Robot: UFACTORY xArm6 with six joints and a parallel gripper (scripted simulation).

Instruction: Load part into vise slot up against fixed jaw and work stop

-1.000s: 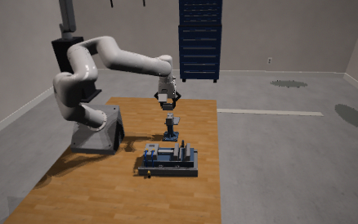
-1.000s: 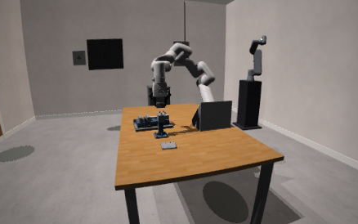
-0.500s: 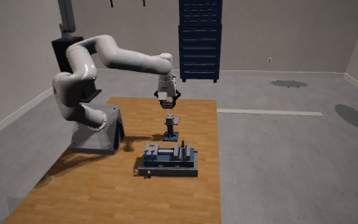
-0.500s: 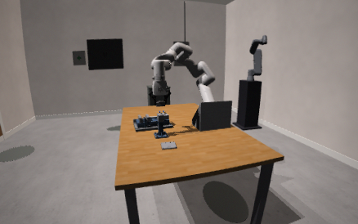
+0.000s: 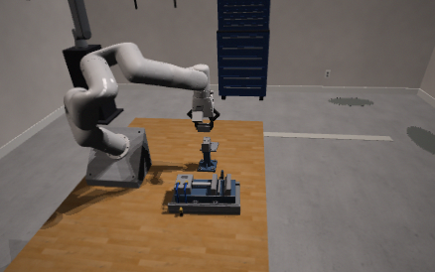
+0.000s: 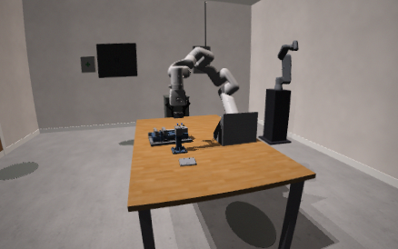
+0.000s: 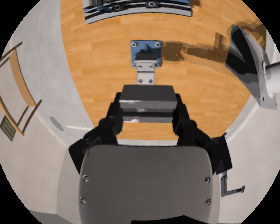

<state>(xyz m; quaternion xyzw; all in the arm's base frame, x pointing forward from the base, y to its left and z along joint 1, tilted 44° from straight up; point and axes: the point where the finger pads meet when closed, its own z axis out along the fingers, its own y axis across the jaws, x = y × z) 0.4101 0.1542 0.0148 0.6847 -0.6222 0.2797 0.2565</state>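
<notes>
Now: the air cylinder rod 3 cm ahead of my hand, 22 cm to the right of it and 17 cm below it. Also, from my hand: part (right at my hand); air cylinder (5 cm behind, 23 cm to the right, 17 cm below).
</notes>
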